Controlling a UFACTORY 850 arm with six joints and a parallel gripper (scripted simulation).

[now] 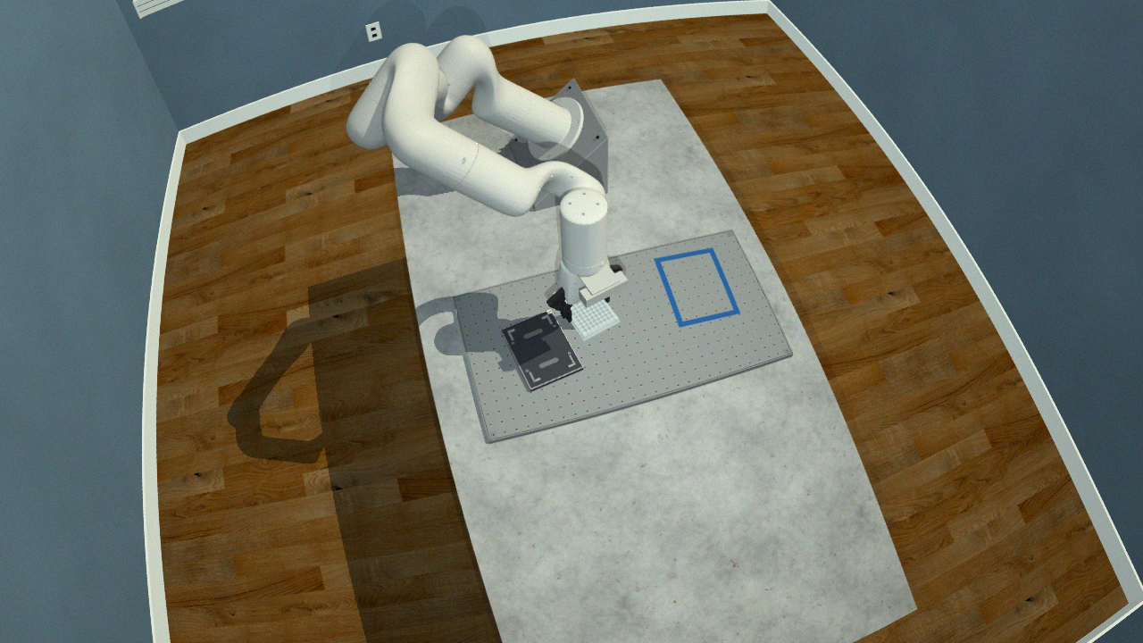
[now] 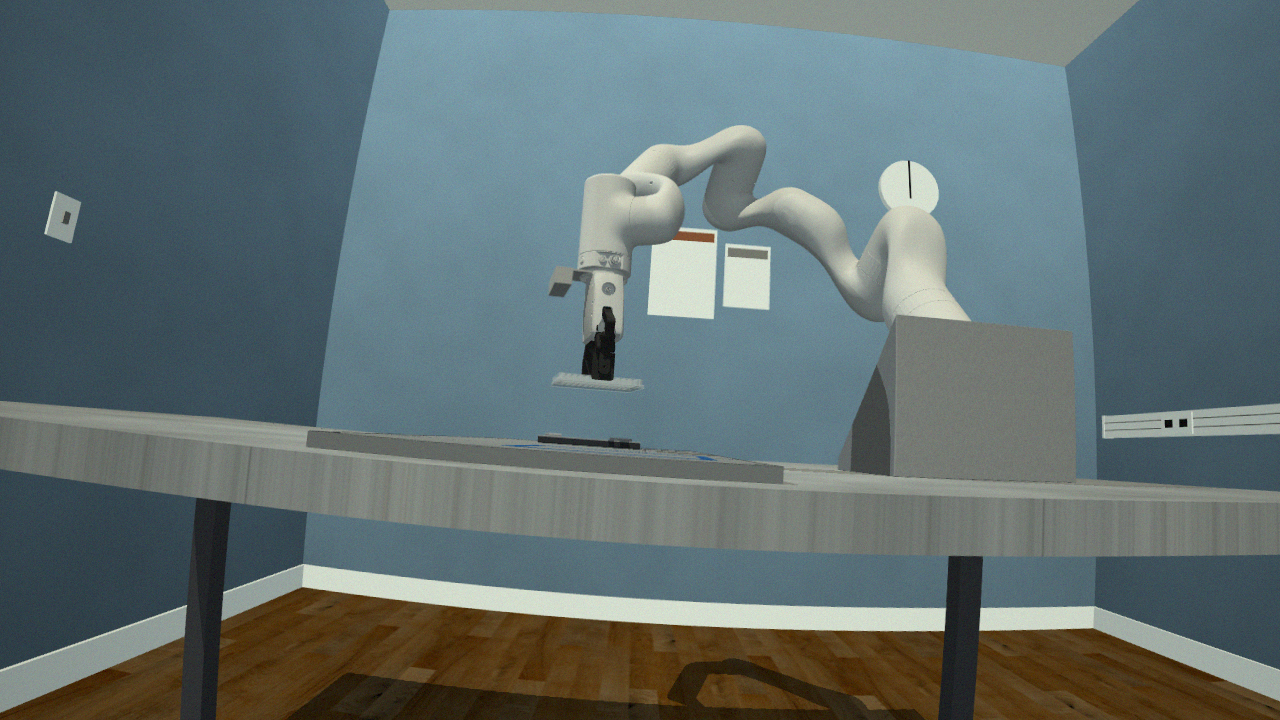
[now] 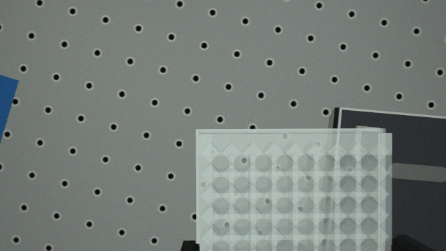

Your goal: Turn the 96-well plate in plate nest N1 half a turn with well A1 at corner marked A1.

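My hand is 11 cm to the left of the dark plate nest and 10 cm above it. From my hand the other things lie so: 96-well plate: 1 cm below.
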